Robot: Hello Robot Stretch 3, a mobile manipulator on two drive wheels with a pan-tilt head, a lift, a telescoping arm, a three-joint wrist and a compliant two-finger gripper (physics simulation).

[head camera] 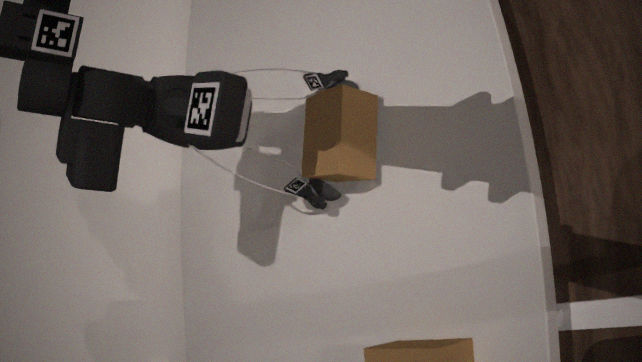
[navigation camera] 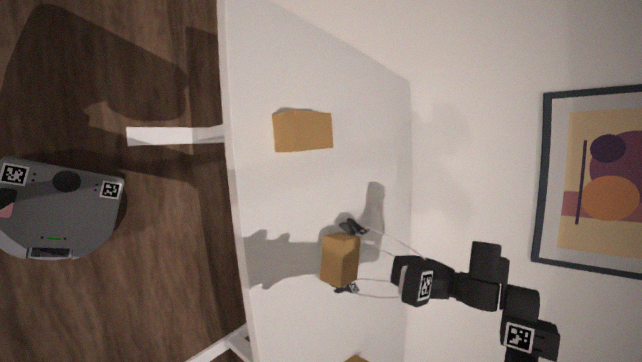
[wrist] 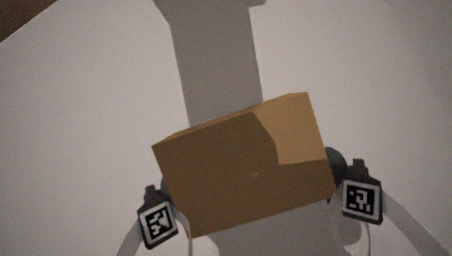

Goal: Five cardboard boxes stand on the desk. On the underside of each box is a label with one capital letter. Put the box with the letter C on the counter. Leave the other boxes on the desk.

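Places are measured from the robot's base along level axes (x back, y left, z down), in millimetres.
Where they show: robot's base, origin of its link: (navigation camera: 67,180).
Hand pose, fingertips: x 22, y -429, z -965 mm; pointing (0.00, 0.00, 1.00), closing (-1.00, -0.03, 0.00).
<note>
Things, the pixels of their top centre, and the offset from my fingertips. Level surfaces: height alone.
- brown cardboard box, centre of its top: (head camera: 321,131) (navigation camera: 351,261) dx +3, dy +23, dz -54 mm
- white desk, height of its surface: dz +14 mm
- second box, centre of its top: (navigation camera: 315,130) dx -207, dy +167, dz -36 mm
- dark wooden floor, height of its surface: dz +964 mm
My gripper (head camera: 334,138) (navigation camera: 346,257) (wrist: 251,176) is shut on a brown cardboard box (head camera: 359,125) (navigation camera: 332,260) (wrist: 225,165), one finger at each end. The box is over the white desk (head camera: 425,260) (navigation camera: 295,200) (wrist: 75,100); how high its underside is cannot be told. No letter shows on its visible faces. A second box (head camera: 420,353) (navigation camera: 303,131) stands on the desk, apart from the gripper. The top of another box (navigation camera: 356,359) shows at the bottom edge of the navigation view. Their undersides are hidden. The counter does not show.
The wall (head camera: 100,240) (navigation camera: 460,175) rises behind the desk, with a framed picture (navigation camera: 610,170) on it. My grey base (navigation camera: 60,215) stands on the dark wooden floor (navigation camera: 165,260) in front of the desk. A white desk leg (head camera: 600,314) (navigation camera: 160,136) shows below the front edge.
</note>
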